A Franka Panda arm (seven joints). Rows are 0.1 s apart.
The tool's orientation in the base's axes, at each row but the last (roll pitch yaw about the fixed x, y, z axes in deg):
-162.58 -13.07 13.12
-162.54 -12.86 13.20
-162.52 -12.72 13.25
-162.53 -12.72 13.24
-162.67 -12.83 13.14
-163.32 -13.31 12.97
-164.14 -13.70 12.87
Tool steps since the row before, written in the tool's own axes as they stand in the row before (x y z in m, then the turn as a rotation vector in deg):
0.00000 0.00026 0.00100 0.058 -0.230 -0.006
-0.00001 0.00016 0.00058 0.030 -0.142 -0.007
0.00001 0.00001 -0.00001 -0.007 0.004 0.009
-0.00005 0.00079 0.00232 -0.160 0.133 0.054
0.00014 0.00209 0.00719 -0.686 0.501 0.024
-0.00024 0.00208 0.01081 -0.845 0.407 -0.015
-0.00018 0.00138 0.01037 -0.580 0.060 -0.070
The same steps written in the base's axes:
0.00022 0.00010 -0.00101 -0.011 0.221 0.086
0.00012 0.00005 -0.00059 -0.013 0.134 0.055
0.00001 -0.00001 0.00001 -0.004 -0.002 -0.011
0.00049 0.00006 -0.00240 -0.107 -0.139 -0.124
0.00172 0.00055 -0.00727 -0.507 -0.602 -0.320
0.00198 0.00160 -0.01071 -0.690 -0.563 -0.294
0.00188 0.00198 -0.01010 -0.544 -0.203 -0.088

